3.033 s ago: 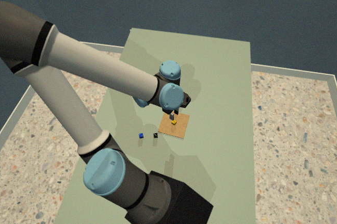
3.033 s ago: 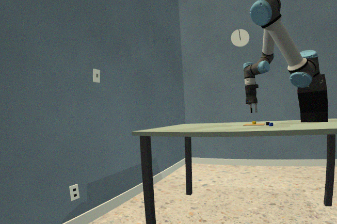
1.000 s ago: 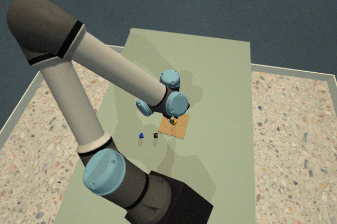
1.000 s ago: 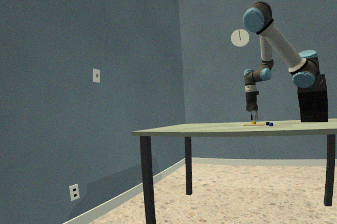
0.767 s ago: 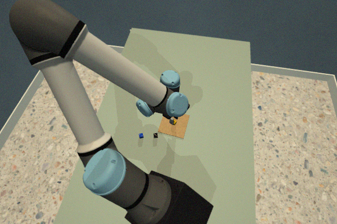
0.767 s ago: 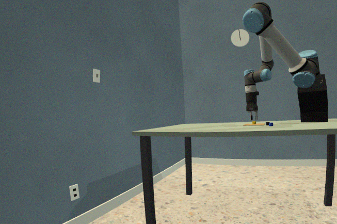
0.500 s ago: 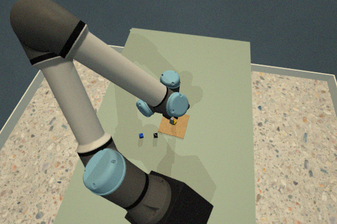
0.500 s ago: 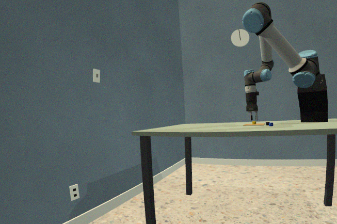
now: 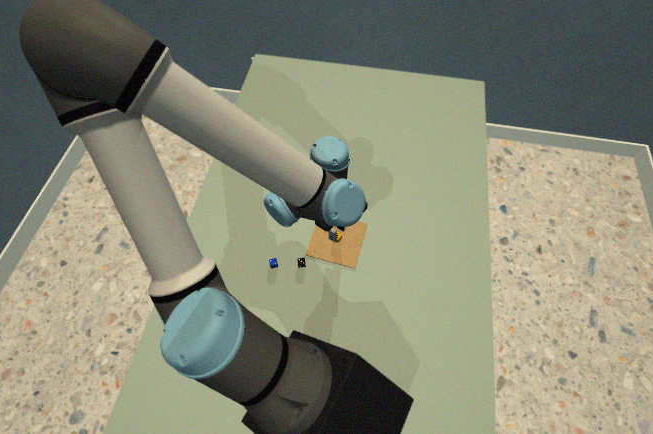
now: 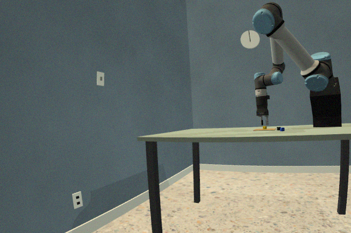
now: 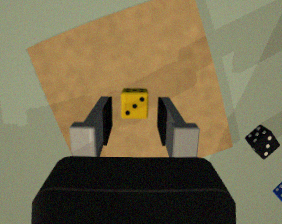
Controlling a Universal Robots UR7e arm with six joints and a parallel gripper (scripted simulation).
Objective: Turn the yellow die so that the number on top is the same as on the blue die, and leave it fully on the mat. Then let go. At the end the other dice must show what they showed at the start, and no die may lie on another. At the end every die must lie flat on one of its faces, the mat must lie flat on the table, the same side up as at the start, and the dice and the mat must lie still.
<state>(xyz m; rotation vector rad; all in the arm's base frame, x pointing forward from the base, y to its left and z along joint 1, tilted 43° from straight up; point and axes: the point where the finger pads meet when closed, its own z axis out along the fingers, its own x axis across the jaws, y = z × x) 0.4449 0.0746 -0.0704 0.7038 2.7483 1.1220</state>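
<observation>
My hand is 4 cm above the yellow die. Round my hand: blue die 15 cm to the left, 11 cm behind, 4 cm below; tan mat 5 cm below; black die 9 cm behind, 8 cm to the left, 4 cm below.
</observation>
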